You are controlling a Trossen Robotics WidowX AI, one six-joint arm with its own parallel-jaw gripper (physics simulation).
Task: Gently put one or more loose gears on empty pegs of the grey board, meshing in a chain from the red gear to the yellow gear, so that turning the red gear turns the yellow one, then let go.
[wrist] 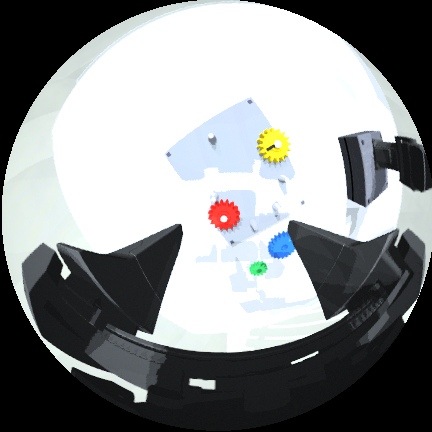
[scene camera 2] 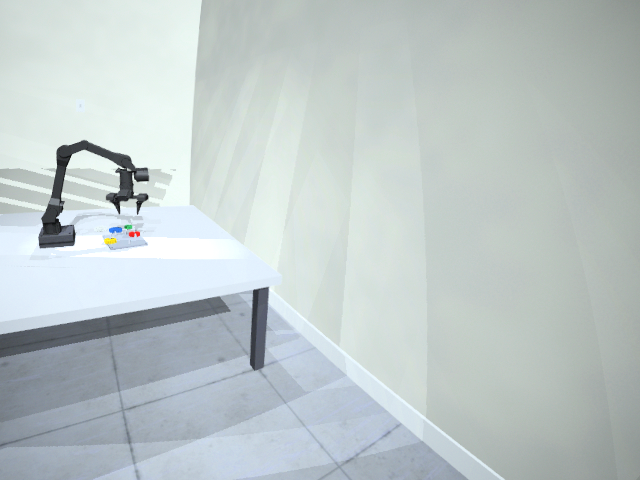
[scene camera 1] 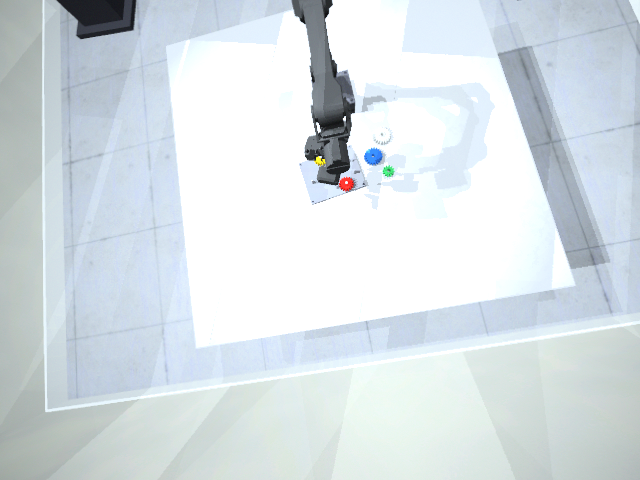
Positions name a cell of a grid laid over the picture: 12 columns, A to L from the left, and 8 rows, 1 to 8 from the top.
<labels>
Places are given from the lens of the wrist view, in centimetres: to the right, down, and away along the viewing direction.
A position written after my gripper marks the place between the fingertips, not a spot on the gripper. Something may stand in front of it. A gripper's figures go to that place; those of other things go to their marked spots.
my gripper (wrist: G5): 1, 1, 9
grey board (wrist: G4): 2, -8, 19
yellow gear (wrist: H3): 7, -11, 15
</labels>
